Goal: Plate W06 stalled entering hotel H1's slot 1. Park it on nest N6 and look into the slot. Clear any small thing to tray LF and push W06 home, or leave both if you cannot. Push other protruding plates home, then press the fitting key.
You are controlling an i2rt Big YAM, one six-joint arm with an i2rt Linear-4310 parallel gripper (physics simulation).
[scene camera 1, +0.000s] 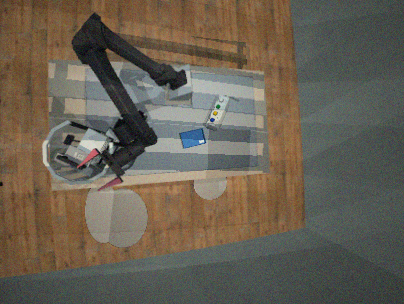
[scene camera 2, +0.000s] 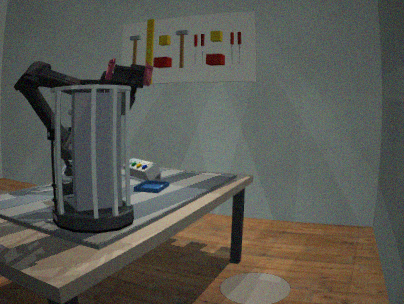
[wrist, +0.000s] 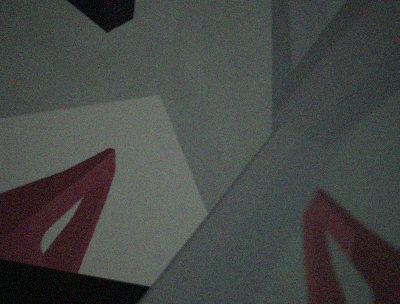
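Pixels of known places: gripper, fingertip midpoint: (scene camera 1: 87, 179) (scene camera 2: 129, 62) (wrist: 212, 177); arm's base, link origin: (scene camera 1: 178, 80).
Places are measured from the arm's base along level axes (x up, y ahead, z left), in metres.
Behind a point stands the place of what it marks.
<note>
The tall round cage, which looks like hotel H1 (scene camera 1: 46, 152) @(z -0.562, x 0.309, y 0.357 m) (scene camera 2: 93, 220) @(z -0.560, x -0.040, y 0.442 m), stands at the left end of the table, with pale upright bars, a dark base and a pale block inside. My gripper (scene camera 1: 89, 178) @(z -0.407, x 0.384, y 0.476 m) (scene camera 2: 130, 73) (wrist: 216, 170) @(z -0.407, x 0.384, y 0.476 m) is open and empty at the height of the cage's top rim, its red fingers far apart. In the wrist view, blurred pale and dark surfaces lie behind the fingers. A blue tray (scene camera 1: 192, 138) @(z 0.034, x -0.075, y 0.363 m) (scene camera 2: 151, 186) @(z 0.062, x -0.075, y 0.351 m) lies on the mat. A white key box (scene camera 1: 217, 112) @(z 0.209, x -0.004, y 0.227 m) (scene camera 2: 145, 169) @(z 0.154, x -0.020, y 0.283 m) has coloured keys. I cannot make out plate W06, nest N6 or slot 1.
The arm (scene camera 1: 107, 80) @(z -0.294, x 0.377, y 0.156 m) (scene camera 2: 36, 97) @(z -0.284, x 0.304, y -0.002 m) arches over the left half of the table (scene camera 2: 200, 201) @(z -0.057, x -0.090, y 0.598 m). A pale box (scene camera 1: 180, 97) @(z -0.003, x -0.030, y 0.095 m) is beside the arm's base end. A wall board (scene camera 2: 200, 70) with tools hangs behind. Pale round discs (scene camera 1: 210, 190) (scene camera 2: 255, 288) show beyond the table's edge.
</note>
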